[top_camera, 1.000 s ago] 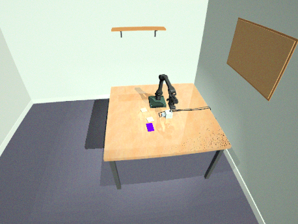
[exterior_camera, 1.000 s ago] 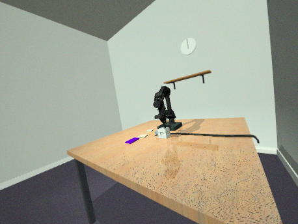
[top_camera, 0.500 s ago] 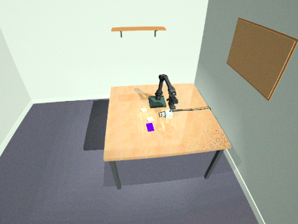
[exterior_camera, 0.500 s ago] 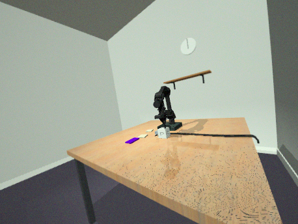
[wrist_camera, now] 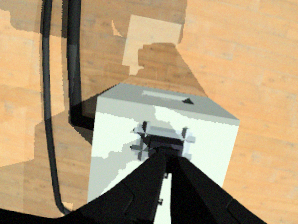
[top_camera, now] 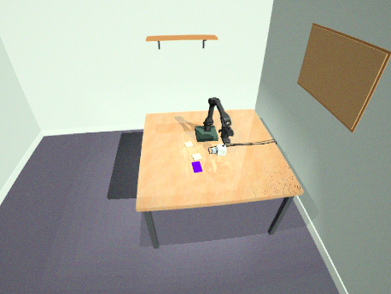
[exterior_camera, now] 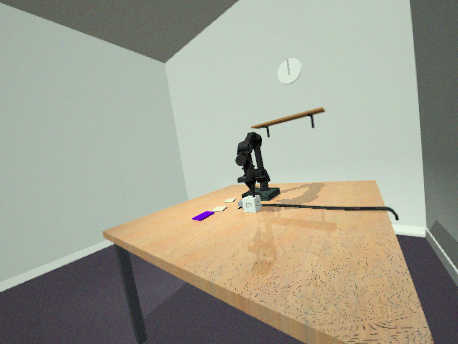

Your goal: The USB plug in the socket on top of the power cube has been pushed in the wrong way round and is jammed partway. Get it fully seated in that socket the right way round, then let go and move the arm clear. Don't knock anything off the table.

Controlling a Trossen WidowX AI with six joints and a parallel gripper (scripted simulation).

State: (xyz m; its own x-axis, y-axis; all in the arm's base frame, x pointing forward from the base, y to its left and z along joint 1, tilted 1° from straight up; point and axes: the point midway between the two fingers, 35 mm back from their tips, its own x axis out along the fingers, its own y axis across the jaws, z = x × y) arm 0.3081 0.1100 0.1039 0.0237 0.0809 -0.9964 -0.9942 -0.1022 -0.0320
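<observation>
Right now the dark USB plug is 20 mm below my gripper tip. From my gripper tip the other things lie so: purple card: 250 mm to the right, 180 mm ahead, 100 mm below.
</observation>
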